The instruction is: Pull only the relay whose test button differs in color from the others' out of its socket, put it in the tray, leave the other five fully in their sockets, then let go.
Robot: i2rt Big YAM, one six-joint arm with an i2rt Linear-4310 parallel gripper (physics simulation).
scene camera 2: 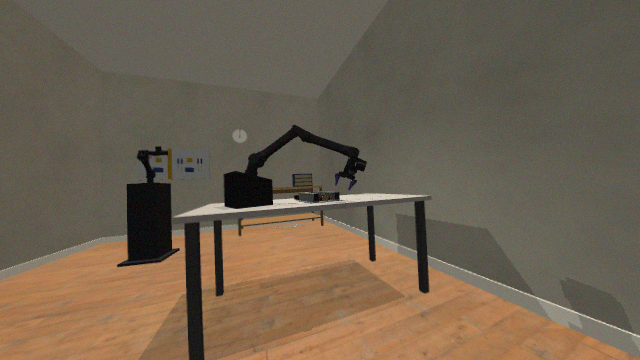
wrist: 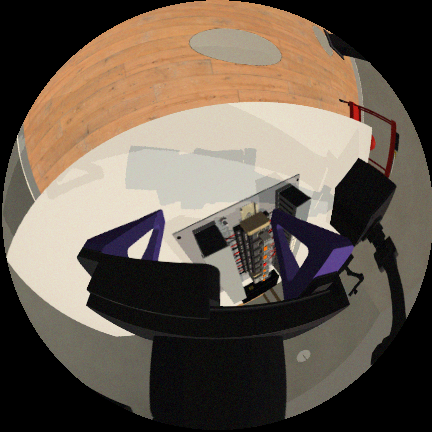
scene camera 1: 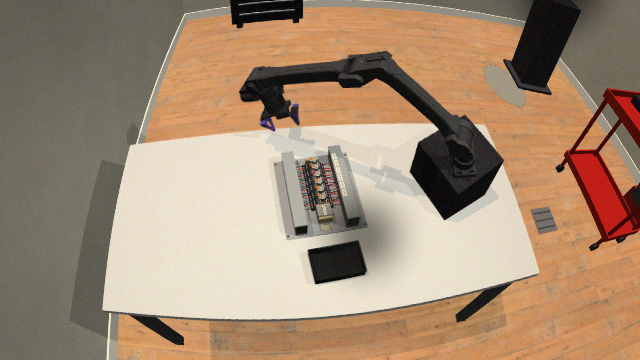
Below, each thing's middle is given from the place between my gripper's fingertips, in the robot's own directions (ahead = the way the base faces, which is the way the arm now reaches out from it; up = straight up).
Scene:
The grey panel (scene camera 1: 314, 228) lies 220 mm to the left of my hand, 120 mm behind it and 90 mm below it.

